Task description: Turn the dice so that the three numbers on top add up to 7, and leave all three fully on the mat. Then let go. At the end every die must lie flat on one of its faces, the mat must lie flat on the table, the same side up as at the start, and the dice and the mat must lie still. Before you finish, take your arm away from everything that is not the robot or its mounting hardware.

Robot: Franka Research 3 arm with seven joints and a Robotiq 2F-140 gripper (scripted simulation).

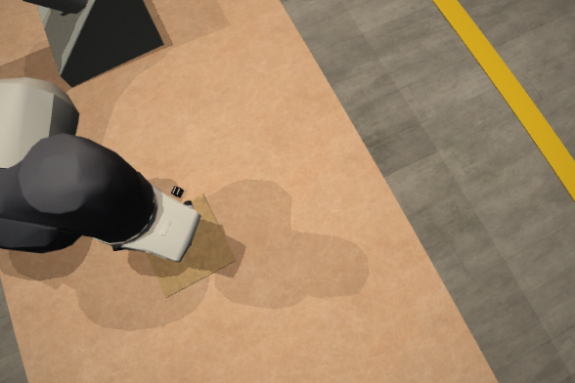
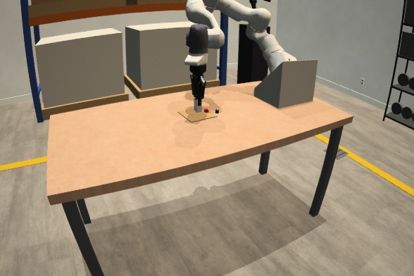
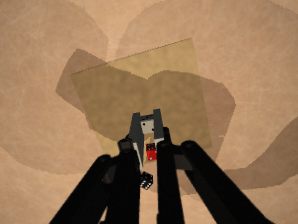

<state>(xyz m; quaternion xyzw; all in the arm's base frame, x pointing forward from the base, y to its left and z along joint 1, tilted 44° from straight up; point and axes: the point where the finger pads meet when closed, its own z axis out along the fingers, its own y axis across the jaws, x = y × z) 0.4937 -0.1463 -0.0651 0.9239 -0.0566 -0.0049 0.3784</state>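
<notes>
The tan mat is 5 cm below my hand. From my hand the other things lie so: black die: 9 cm behind, 3 cm to the left, 4 cm below; then red die: 4 cm behind, 1 cm to the left, 4 cm below; then white die: 3 cm below.
</notes>
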